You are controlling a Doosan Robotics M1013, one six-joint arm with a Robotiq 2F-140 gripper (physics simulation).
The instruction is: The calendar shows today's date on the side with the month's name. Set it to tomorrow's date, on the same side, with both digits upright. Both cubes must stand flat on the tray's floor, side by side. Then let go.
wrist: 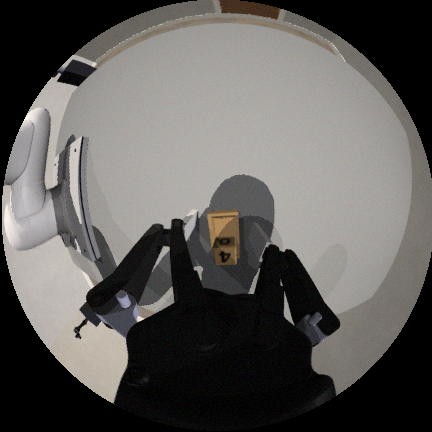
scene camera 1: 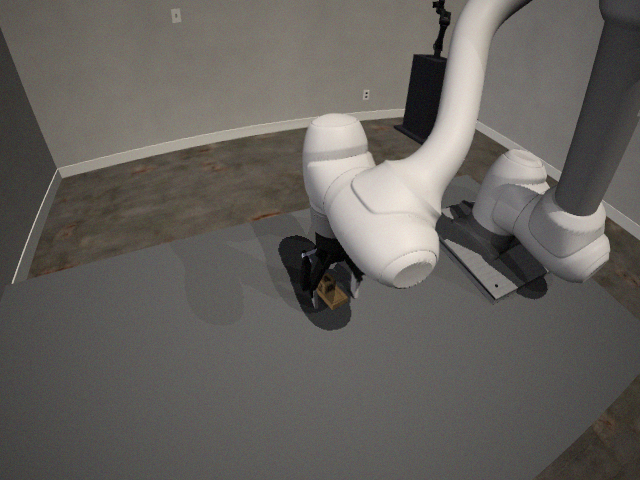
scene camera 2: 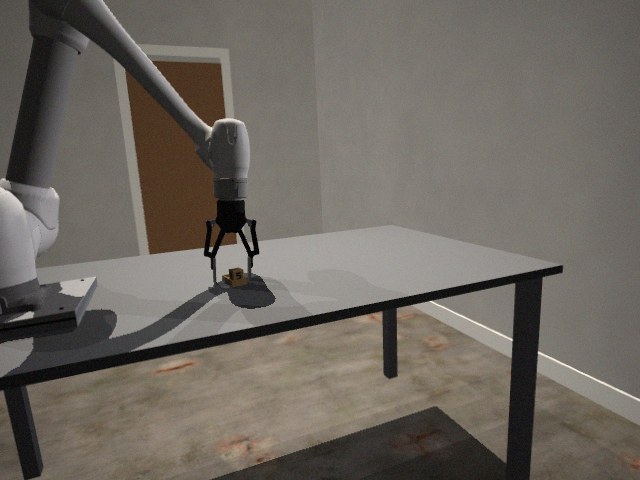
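Seen in the pictures: gripper, between the fingertips: (wrist: 223, 223) (scene camera 1: 334, 298) (scene camera 2: 232, 279); arm's base, origin of its link: (wrist: 63, 208) (scene camera 1: 488, 232) (scene camera 2: 2, 307).
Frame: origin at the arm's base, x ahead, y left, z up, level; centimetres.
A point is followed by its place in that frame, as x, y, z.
Note:
The wooden tray (scene camera 1: 339, 300) @(52.8, -2.1, -2.0) (scene camera 2: 228, 281) @(51.4, -6.3, -1.8) (wrist: 220, 223) @(52.9, -3.0, -1.9) stands on the table. One wooden cube (scene camera 1: 327, 284) @(54.4, -5.2, 1.3) (scene camera 2: 236, 273) @(53.3, -8.3, 0.6) (wrist: 225, 256) @(53.9, -6.7, 1.3) sits in one end of it, looking flat. Scene camera 2 shows a 5 on one face; the wrist view shows a 4 on another, and a shaded face beside it with a digit that looks like a 0. The other end of the tray shows bare floor. My gripper (scene camera 1: 334, 299) @(53.3, -3.3, -2.5) (scene camera 2: 232, 280) @(53.3, -3.3, -2.5) (wrist: 223, 223) @(53.3, -3.3, -2.5) points down, open, its fingers on either side of the tray with gaps. I cannot make out a second cube.
The table (scene camera 1: 289, 392) @(73.0, 12.6, -2.8) (scene camera 2: 361, 258) @(96.3, -4.5, -2.8) (wrist: 240, 100) @(56.0, 16.2, -2.9) carries the arm's pale base plate (scene camera 1: 495, 289) @(16.9, 16.2, -0.3) (scene camera 2: 82, 299) @(16.5, -5.8, 0.1) (wrist: 76, 190) @(16.8, 4.5, 0.0), to the right in scene camera 1. The arm's wrist hangs above the tray, and its shadow falls across the tray and cube. A dark pedestal (scene camera 1: 423, 93) stands beyond the table.

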